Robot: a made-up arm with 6 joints. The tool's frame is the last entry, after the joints. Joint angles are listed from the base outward.
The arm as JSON. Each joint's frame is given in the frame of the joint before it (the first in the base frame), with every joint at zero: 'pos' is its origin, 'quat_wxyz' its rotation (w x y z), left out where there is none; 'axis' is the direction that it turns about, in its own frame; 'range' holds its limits. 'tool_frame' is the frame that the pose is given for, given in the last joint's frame.
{
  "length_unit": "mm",
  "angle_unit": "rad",
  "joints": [
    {
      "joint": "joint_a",
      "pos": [
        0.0,
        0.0,
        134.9
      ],
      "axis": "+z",
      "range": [
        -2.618,
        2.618
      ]
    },
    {
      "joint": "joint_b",
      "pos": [
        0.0,
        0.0,
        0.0
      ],
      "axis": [
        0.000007,
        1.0,
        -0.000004
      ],
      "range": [
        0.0,
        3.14
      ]
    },
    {
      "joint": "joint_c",
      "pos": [
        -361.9,
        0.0,
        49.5
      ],
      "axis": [
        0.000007,
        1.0,
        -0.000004
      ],
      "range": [
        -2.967,
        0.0
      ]
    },
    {
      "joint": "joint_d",
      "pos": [
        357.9,
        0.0,
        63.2
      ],
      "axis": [
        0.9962,
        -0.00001,
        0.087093
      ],
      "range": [
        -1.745,
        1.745
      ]
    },
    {
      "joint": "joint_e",
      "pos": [
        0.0,
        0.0,
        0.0
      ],
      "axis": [
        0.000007,
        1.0,
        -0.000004
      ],
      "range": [
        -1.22,
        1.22
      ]
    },
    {
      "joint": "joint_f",
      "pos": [
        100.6,
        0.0,
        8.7
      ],
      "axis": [
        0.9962,
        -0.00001,
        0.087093
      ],
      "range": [
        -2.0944,
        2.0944
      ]
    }
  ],
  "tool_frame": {
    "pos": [
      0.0,
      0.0,
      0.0
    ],
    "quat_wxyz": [
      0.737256,
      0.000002,
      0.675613,
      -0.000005
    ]
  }
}
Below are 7 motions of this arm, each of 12 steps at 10 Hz.
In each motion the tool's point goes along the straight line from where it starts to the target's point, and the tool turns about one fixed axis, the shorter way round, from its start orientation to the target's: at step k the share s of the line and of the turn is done. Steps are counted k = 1, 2, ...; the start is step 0. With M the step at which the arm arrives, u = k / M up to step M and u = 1 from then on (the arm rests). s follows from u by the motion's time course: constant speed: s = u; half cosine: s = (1 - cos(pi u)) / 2; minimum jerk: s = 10 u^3 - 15 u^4 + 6 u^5.
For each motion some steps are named. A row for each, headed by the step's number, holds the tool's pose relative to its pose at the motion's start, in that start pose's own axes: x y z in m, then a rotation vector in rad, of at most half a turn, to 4 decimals.
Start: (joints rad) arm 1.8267 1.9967 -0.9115 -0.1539 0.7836 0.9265
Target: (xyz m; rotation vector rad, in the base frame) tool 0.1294 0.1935 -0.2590 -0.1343 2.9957 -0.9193
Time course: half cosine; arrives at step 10
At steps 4, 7, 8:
4: 0.0098 -0.0727 0.1299 0.1057 0.1159 0.3013
7: 0.0226 -0.1670 0.2985 0.2430 0.2663 0.6924
8: 0.0257 -0.1903 0.3401 0.2768 0.3035 0.7889

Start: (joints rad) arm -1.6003 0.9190 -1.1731 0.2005 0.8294 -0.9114
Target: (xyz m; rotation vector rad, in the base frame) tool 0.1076 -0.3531 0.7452 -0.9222 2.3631 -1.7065
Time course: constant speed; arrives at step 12
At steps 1, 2, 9, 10, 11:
1: -0.0188 -0.0067 0.0023 0.0004 -0.0265 -0.1074
2: -0.0376 -0.0134 0.0045 0.0007 -0.0530 -0.2148
9: -0.1691 -0.0604 0.0204 0.0032 -0.2386 -0.9664
10: -0.1879 -0.0671 0.0226 0.0035 -0.2651 -1.0738
11: -0.2067 -0.0738 0.0249 0.0039 -0.2917 -1.1811

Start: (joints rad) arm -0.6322 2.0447 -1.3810 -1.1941 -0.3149 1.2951
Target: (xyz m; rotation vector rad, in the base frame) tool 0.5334 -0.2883 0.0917 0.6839 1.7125 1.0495
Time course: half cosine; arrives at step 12
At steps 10, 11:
10: 0.1183 0.0226 0.0524 -0.6255 0.1721 0.5798
11: 0.1247 0.0239 0.0552 -0.6590 0.1813 0.6109

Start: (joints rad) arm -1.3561 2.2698 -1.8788 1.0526 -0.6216 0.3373
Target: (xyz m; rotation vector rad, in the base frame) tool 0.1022 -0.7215 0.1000 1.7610 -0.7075 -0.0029
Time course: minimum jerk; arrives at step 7
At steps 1, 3, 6, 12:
1: 0.0013 -0.0046 0.0002 0.0084 -0.0021 0.0148
3: 0.0208 -0.0728 0.0025 0.1325 -0.0337 0.2348
6: 0.0551 -0.1932 0.0067 0.3518 -0.0894 0.6235
12: 0.0564 -0.1978 0.0068 0.3602 -0.0915 0.6383

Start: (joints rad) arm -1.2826 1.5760 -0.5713 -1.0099 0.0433 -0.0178
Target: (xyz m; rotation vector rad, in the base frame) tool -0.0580 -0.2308 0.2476 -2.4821 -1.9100 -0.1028
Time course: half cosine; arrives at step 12
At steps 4, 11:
4: 0.0346 -0.0025 -0.0415 -0.0683 0.1720 0.3792
11: 0.1359 -0.0100 -0.1633 -0.2685 0.6763 1.4908

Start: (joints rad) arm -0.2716 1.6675 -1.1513 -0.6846 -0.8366 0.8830
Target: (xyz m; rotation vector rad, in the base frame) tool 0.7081 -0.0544 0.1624 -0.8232 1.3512 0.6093
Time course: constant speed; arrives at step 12
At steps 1, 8, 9, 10, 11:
1: 0.0219 -0.0064 0.0119 -0.0573 0.0206 -0.0247
8: 0.1753 -0.0515 0.0949 -0.4584 0.1652 -0.1979
9: 0.1972 -0.0580 0.1068 -0.5157 0.1858 -0.2226
10: 0.2192 -0.0644 0.1186 -0.5730 0.2065 -0.2473
11: 0.2411 -0.0708 0.1305 -0.6303 0.2271 -0.2721

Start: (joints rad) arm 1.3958 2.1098 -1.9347 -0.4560 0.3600 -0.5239
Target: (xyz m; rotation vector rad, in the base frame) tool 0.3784 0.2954 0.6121 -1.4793 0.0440 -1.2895
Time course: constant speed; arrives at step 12
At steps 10, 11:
10: 0.2072 -0.2302 -0.2833 0.5005 0.4661 -0.9853
11: 0.2280 -0.2532 -0.3116 0.5505 0.5127 -1.0838

